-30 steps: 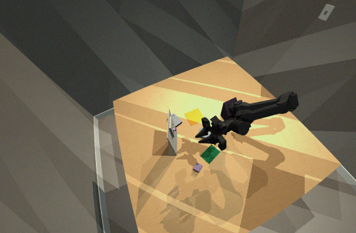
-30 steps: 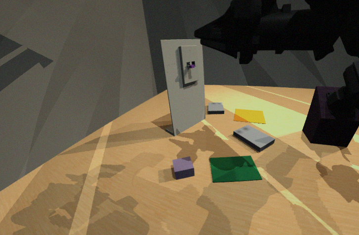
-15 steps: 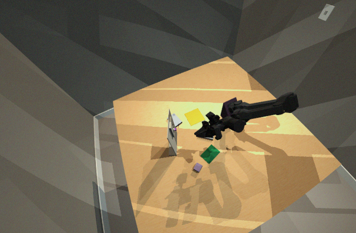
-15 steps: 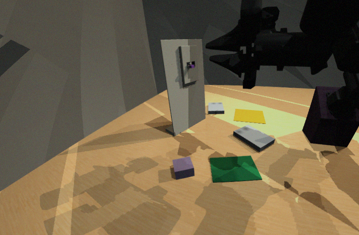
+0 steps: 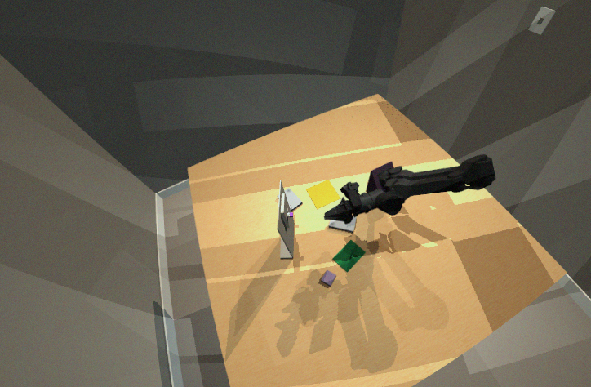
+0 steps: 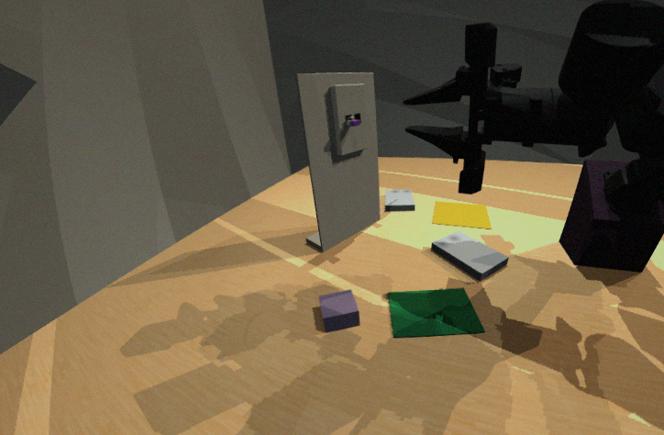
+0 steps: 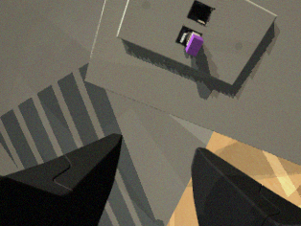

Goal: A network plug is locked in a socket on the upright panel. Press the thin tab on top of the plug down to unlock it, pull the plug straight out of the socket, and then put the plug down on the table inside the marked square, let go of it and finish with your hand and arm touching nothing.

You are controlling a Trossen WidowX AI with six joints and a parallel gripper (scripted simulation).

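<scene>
My gripper tip is 100 mm short of the network plug, 70 mm to the left of it and 10 mm above it. The rest, counted from my gripper tip: green square 230 mm below, 100 mm to the left, 50 mm behind; purple cube 220 mm below, 140 mm to the left, 60 mm ahead; grey upright panel 120 mm ahead, 90 mm below, 80 mm to the right.
</scene>
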